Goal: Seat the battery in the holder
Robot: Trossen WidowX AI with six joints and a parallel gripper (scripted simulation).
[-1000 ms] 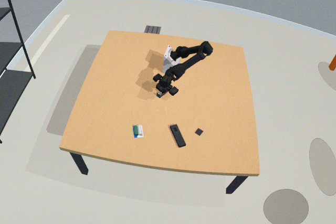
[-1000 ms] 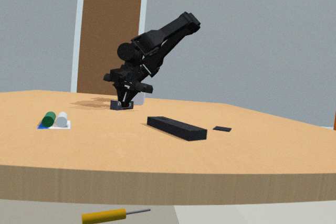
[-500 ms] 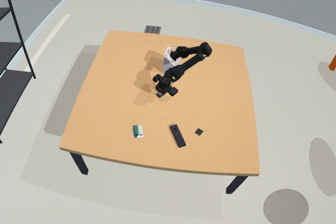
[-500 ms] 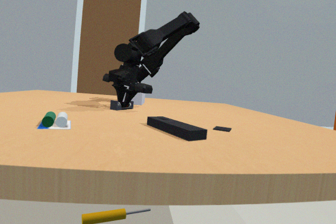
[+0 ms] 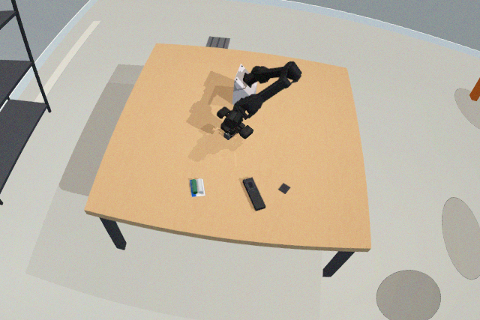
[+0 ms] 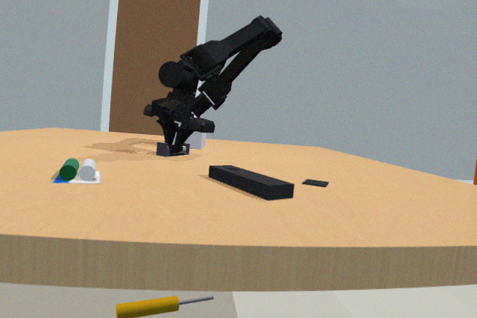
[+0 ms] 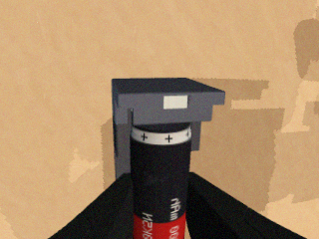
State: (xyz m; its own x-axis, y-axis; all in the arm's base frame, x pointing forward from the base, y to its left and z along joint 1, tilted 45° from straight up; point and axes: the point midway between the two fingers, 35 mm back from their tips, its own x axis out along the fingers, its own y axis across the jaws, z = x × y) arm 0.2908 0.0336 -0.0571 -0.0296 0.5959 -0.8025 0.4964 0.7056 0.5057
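Now: the battery 10 mm above my gripper tip. Round my gripper tip: yellow-handled screwdriver 340 mm ahead, 200 mm below, 60 mm to the left; black battery door 290 mm to the left, 260 mm ahead, 10 mm below; black remote 320 mm ahead, 160 mm to the left, 10 mm above.
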